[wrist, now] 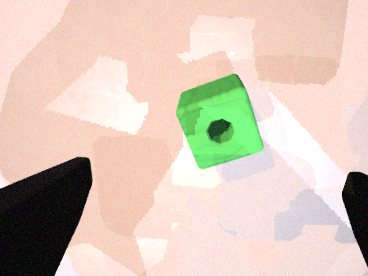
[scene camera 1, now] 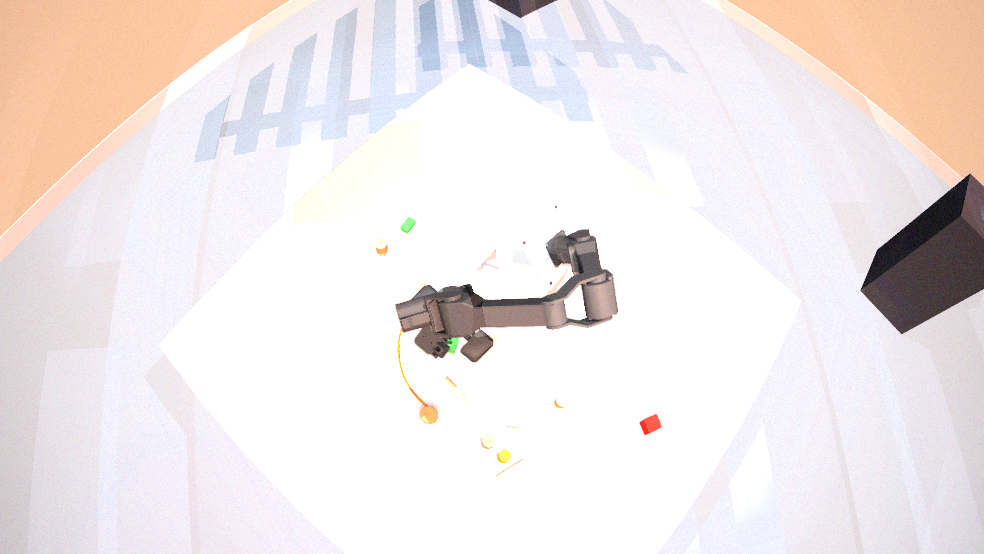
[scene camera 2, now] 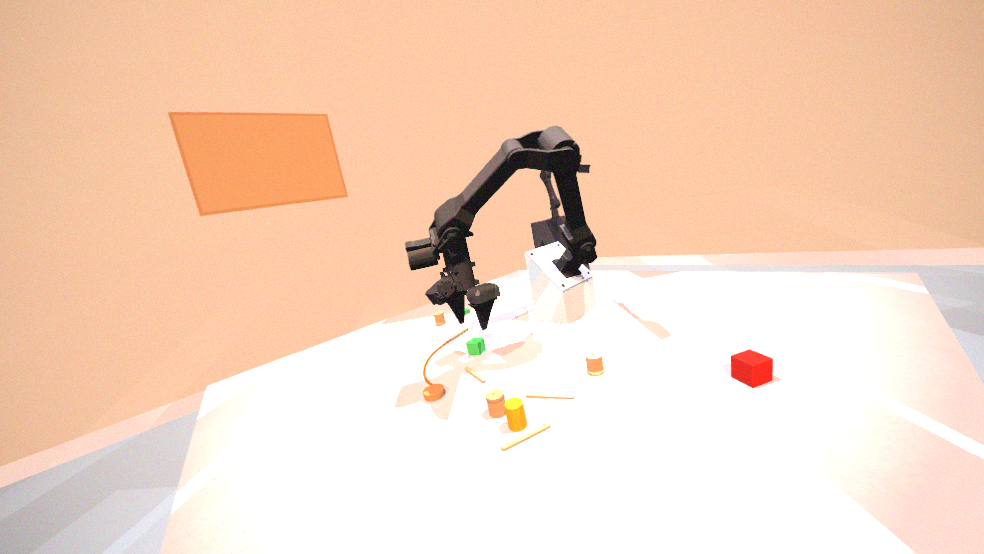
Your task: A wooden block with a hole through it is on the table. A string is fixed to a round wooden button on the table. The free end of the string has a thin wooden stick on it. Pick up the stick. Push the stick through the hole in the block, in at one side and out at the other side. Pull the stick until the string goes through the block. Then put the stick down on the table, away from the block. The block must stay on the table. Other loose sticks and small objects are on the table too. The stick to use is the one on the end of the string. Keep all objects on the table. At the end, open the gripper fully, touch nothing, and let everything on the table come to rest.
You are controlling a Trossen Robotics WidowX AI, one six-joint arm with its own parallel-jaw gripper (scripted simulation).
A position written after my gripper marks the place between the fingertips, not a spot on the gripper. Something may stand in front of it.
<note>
My gripper (scene camera 2: 472,326) is open, with nothing in its grasp. Also in view: a red cube (scene camera 2: 751,368).
My gripper also shows in the wrist view (wrist: 220,178) and in scene camera 1 (scene camera 1: 451,336). The wrist view does not show the red cube: it is out of frame.
</note>
